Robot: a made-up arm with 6 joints. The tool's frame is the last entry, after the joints. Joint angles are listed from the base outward. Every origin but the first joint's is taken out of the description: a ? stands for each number. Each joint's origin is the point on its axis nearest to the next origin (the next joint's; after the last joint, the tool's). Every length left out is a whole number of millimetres.
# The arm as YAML. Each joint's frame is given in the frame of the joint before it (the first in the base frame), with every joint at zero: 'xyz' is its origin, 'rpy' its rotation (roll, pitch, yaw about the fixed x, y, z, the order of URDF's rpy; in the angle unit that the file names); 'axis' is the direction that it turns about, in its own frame. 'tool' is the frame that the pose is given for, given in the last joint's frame.
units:
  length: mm
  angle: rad
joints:
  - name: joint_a
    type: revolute
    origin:
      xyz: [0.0, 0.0, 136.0]
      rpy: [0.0, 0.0, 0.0]
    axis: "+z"
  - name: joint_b
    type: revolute
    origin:
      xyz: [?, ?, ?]
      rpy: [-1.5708, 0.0, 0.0]
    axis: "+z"
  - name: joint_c
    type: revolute
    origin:
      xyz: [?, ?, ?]
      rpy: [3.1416, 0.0, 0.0]
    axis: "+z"
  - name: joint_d
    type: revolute
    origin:
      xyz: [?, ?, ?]
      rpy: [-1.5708, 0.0, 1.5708]
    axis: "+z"
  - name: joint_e
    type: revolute
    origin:
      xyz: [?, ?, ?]
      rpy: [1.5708, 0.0, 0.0]
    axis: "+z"
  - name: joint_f
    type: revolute
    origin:
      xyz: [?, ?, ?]
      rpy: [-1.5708, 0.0, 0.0]
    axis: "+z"
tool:
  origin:
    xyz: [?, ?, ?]
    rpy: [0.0, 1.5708, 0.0]
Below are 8 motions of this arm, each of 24 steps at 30 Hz.
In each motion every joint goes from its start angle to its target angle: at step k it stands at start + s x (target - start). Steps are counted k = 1, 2, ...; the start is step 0. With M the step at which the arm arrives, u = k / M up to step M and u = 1 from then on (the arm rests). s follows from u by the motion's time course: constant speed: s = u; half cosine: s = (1 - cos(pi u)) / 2; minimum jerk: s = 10 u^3 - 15 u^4 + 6 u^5.
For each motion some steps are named. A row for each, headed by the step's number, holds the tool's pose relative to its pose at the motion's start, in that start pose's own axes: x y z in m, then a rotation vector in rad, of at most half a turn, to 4 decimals.
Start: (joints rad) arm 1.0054 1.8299 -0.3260 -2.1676 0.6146 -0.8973
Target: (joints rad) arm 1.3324 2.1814 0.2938 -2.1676 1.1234 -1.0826
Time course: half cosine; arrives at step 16
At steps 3, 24:
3: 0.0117 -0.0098 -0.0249 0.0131 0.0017 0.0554
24: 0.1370 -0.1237 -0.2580 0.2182 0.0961 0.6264

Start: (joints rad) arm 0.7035 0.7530 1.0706 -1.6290 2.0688 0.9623
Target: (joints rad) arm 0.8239 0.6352 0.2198 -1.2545 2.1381 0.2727
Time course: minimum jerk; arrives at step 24
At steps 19, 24:
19: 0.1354 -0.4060 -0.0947 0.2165 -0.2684 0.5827
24: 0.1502 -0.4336 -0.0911 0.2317 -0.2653 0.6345

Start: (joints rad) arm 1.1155 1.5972 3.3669 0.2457 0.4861 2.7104
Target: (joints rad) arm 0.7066 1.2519 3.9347 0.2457 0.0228 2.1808
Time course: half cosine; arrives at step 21
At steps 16, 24:
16: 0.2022 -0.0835 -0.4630 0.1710 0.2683 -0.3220
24: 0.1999 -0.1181 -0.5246 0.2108 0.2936 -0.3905

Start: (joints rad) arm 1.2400 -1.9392 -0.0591 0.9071 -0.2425 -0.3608
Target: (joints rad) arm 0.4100 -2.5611 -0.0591 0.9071 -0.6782 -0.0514
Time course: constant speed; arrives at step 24
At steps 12, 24:
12: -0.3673 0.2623 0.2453 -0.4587 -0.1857 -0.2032
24: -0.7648 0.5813 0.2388 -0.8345 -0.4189 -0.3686

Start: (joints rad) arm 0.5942 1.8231 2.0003 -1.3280 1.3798 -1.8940
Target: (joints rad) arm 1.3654 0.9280 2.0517 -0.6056 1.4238 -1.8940
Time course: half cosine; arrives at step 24
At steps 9, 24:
9: -0.1511 -0.2227 -0.3820 0.3190 0.1646 -0.1587
24: -0.2923 -0.1644 -1.3413 1.0462 0.3362 -0.0854

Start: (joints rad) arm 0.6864 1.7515 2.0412 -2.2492 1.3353 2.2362
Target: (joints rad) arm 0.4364 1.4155 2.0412 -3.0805 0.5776 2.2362
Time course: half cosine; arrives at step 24
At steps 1, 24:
1: -0.0005 -0.0006 0.0023 0.0025 0.0001 0.0043
24: -0.1683 -0.2865 0.5023 0.7292 -0.2614 0.9561

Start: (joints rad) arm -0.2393 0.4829 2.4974 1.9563 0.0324 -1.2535
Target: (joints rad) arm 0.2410 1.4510 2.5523 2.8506 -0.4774 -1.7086
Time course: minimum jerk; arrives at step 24
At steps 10, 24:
10: -0.1504 0.2781 -0.1853 -0.0065 0.2902 0.0161
24: -0.6767 0.7876 -0.1305 -0.0075 0.4742 0.2141

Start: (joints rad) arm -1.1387 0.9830 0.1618 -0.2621 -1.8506 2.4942
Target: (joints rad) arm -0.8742 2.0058 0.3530 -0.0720 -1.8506 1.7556
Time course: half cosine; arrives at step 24
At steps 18, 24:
18: 0.5744 -0.2410 -0.3910 0.7366 -0.1297 0.8003
24: 0.6973 -0.2268 -0.4350 0.8514 -0.0974 0.9532

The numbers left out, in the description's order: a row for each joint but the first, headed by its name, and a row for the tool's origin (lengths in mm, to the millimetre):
joint_b: 0.0 0.0 0.0
joint_c: 0.0 -620.0 0.0
joint_d: 662.0 0.0 0.0
joint_e: 0.0 -206.0 0.0
joint_f: 0.0 0.0 0.0
tool: 0.0 0.0 0.0

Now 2 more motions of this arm.
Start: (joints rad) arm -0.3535 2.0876 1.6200 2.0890 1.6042 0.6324
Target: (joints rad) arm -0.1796 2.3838 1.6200 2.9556 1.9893 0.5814
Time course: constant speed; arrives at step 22
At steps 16, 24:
16: 0.3775 0.1635 0.1619 0.2229 -0.8041 0.2658
24: 0.4936 0.2254 0.2655 0.3208 -1.1033 0.3770

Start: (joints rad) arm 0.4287 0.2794 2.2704 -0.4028 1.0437 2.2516
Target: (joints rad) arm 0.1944 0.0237 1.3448 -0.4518 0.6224 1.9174
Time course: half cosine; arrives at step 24
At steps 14, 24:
14: -0.1337 0.0900 -0.0310 0.0173 -0.3624 0.5521
24: -0.2054 0.0945 -0.0974 -0.0242 -0.4760 0.9107

